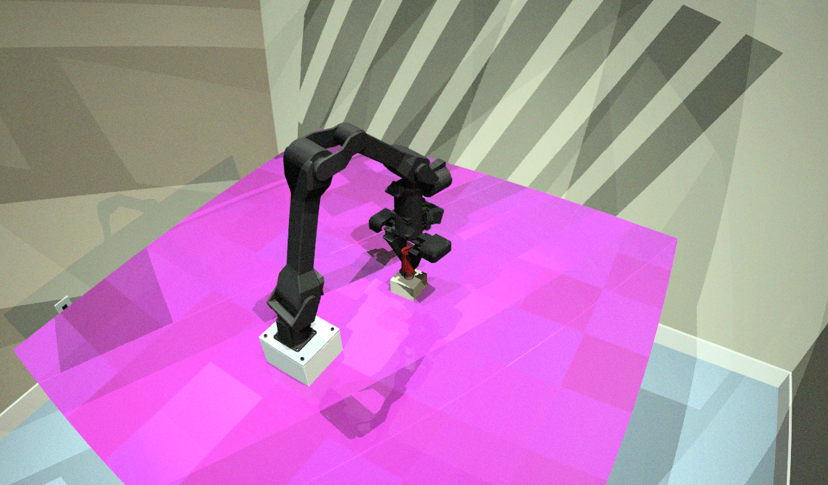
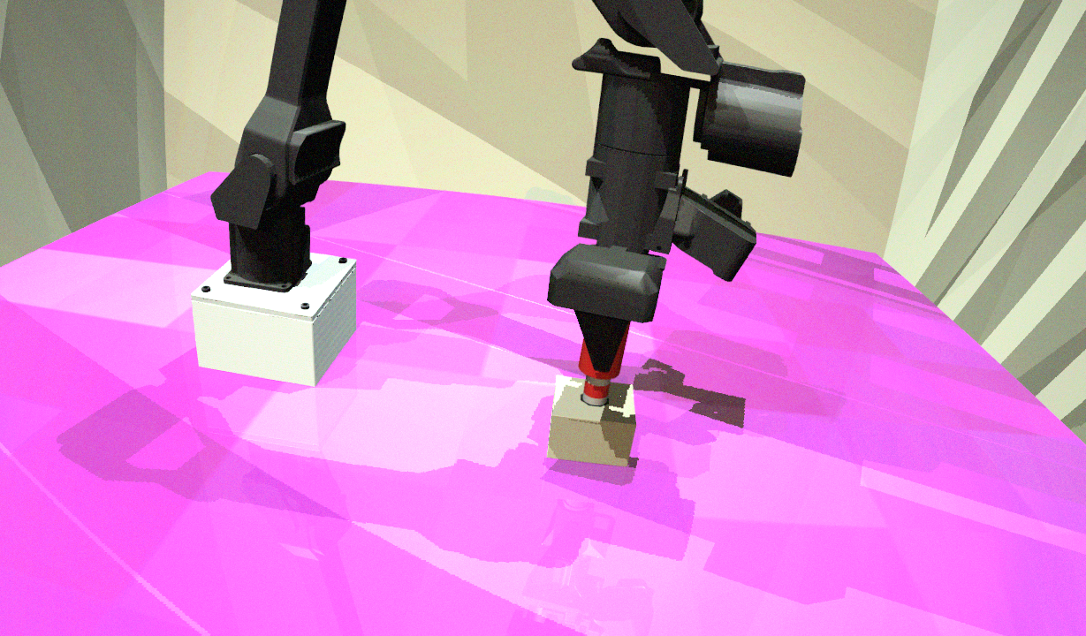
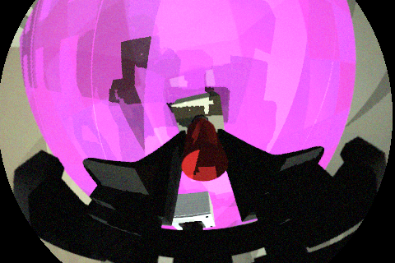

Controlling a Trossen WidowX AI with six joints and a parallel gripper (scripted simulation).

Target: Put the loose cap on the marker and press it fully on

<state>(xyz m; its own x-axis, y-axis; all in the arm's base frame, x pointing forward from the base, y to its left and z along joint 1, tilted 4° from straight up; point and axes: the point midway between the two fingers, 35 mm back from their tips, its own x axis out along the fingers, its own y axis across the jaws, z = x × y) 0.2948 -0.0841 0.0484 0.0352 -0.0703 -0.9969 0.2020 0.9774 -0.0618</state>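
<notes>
My gripper tip is 20 mm below the red cap. From my gripper tip the other things lie so: cream holder block (50 mm below).
</notes>
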